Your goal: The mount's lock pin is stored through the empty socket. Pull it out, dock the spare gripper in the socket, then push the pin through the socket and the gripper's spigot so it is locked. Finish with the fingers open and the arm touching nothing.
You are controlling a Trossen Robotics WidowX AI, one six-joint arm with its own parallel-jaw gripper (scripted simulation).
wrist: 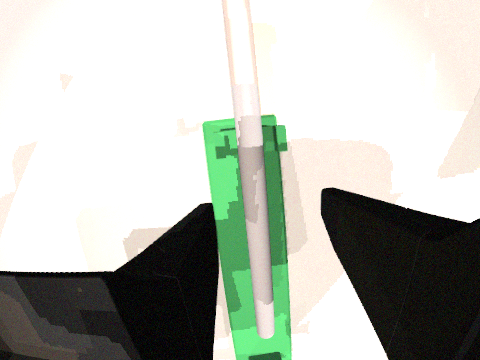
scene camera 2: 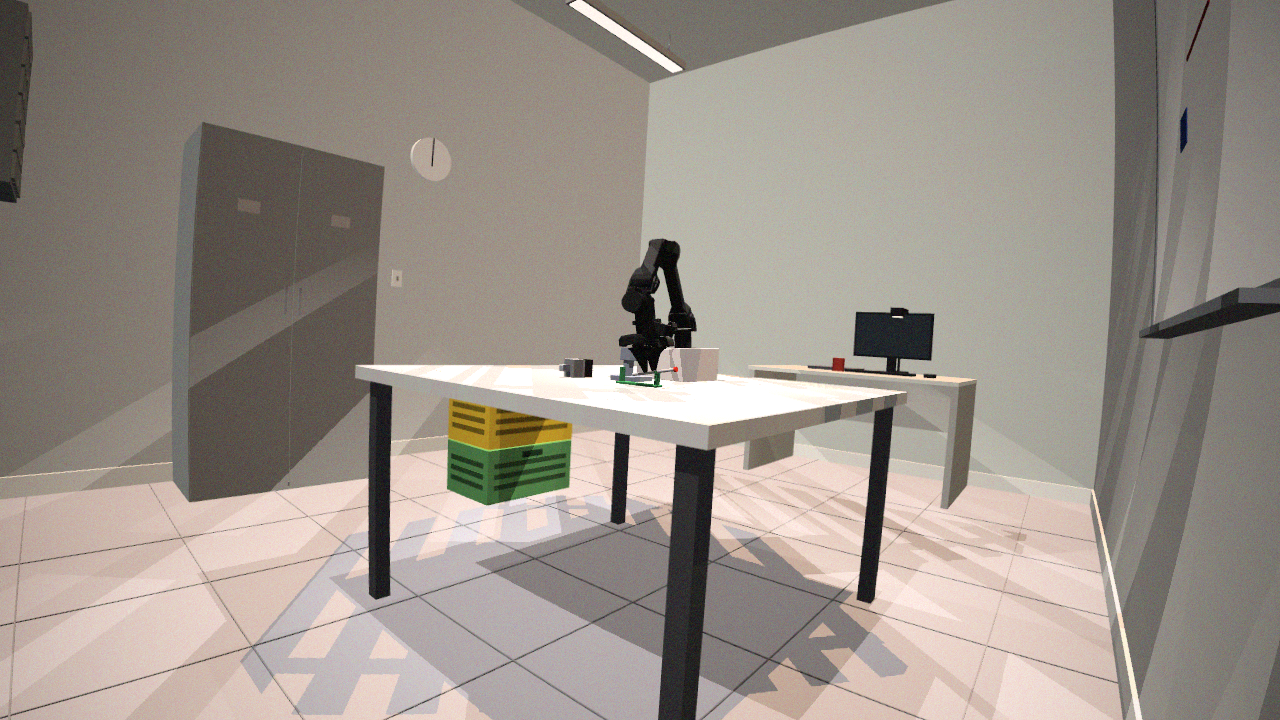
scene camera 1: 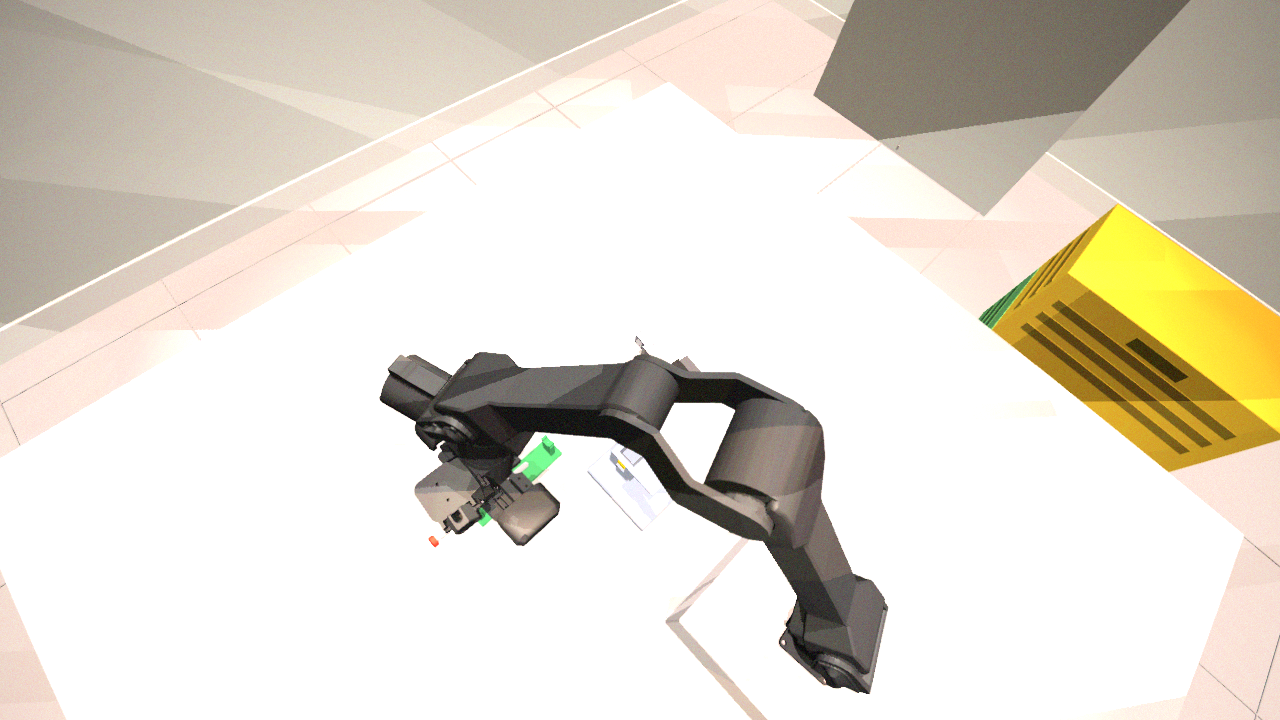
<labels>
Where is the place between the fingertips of the gripper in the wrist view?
268, 208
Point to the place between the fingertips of the gripper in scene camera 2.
649, 372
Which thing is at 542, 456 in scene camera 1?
A pin cradle.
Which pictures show the gripper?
The wrist view, scene camera 2 and scene camera 1: all of them.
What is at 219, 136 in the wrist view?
A pin cradle.
</labels>
